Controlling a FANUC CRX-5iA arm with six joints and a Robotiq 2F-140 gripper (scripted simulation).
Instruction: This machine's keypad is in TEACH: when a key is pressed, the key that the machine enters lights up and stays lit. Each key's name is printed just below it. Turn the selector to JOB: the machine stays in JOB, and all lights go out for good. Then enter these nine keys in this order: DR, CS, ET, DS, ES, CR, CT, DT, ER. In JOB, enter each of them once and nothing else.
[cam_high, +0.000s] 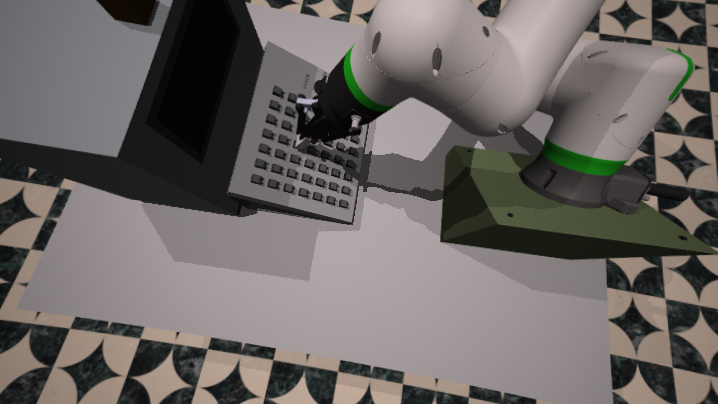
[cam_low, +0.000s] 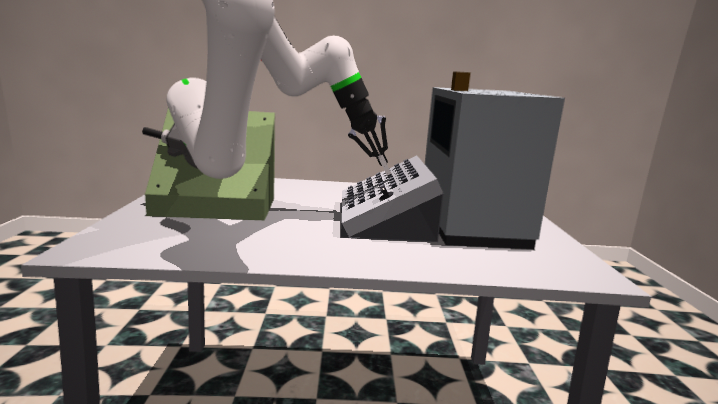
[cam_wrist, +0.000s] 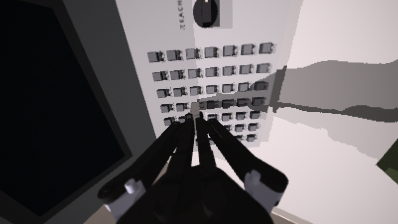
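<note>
My gripper is now 4 cm past the key, 1 cm to the left of it and 7 cm above it. From my hand the other things lie so: black selector knob: 2 cm ahead, 16 cm to the right, 5 cm below; grey keypad: 2 cm ahead, 4 cm to the right, 9 cm below.
</note>
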